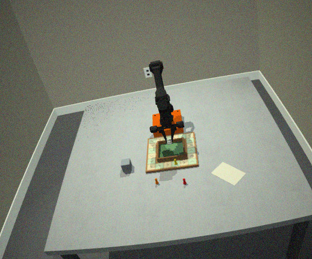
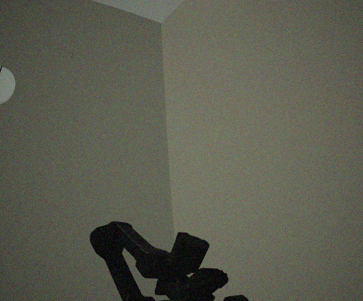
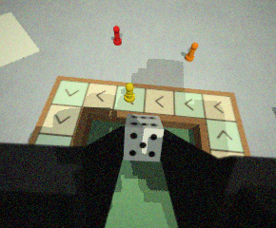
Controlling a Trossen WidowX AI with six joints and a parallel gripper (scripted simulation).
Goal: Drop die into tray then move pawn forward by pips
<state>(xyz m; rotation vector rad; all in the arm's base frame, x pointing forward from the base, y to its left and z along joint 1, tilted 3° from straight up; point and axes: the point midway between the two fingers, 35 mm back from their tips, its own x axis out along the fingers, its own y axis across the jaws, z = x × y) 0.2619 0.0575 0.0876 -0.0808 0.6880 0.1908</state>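
Now: the yellow pawn 80 mm ahead of my gripper tip, 30 mm to the left of it and 70 mm below it. From my gripper tip the other things lie so: green tray (30 mm behind, 10 mm to the right, 90 mm below); orange pawn (210 mm ahead, 50 mm to the right, 80 mm below); white die (right at my gripper tip).
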